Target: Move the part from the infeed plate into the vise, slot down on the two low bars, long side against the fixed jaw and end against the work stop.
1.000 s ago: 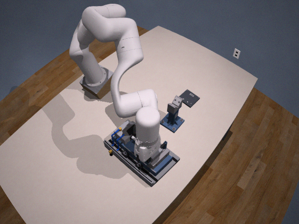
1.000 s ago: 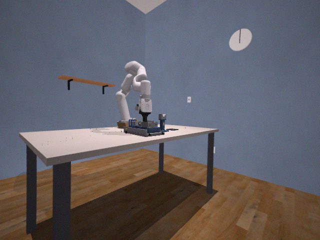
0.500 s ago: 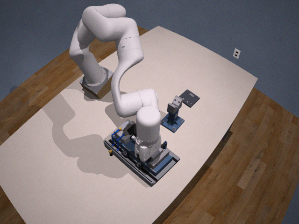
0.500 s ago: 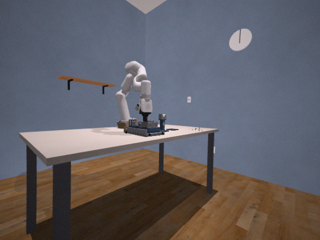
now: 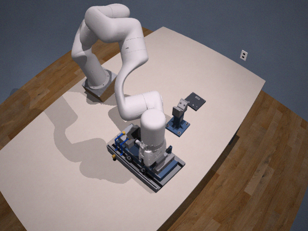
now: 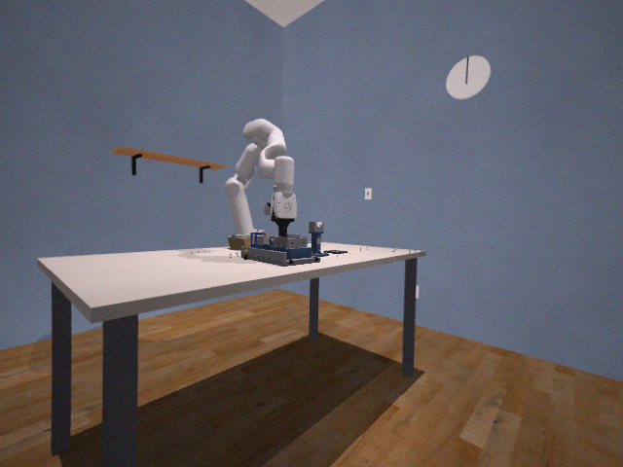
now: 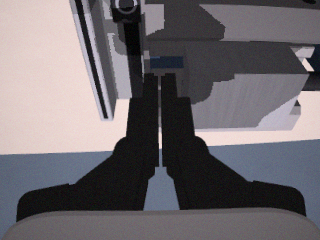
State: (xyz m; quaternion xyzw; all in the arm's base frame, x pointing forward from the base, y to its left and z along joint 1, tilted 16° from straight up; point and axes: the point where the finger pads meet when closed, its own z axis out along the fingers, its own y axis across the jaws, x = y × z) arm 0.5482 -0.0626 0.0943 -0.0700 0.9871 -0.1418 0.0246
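Now: the part 40 mm to the left of my hand, 30 mm below it and 10 mm behind it. The rest, counted from my hand: fixed jaw 50 mm to the left, 40 mm below, 20 mm ahead; work stop 90 mm to the left, 30 mm below, 10 mm behind; moving jaw 40 mm to the left, 40 mm below, 40 mm behind.
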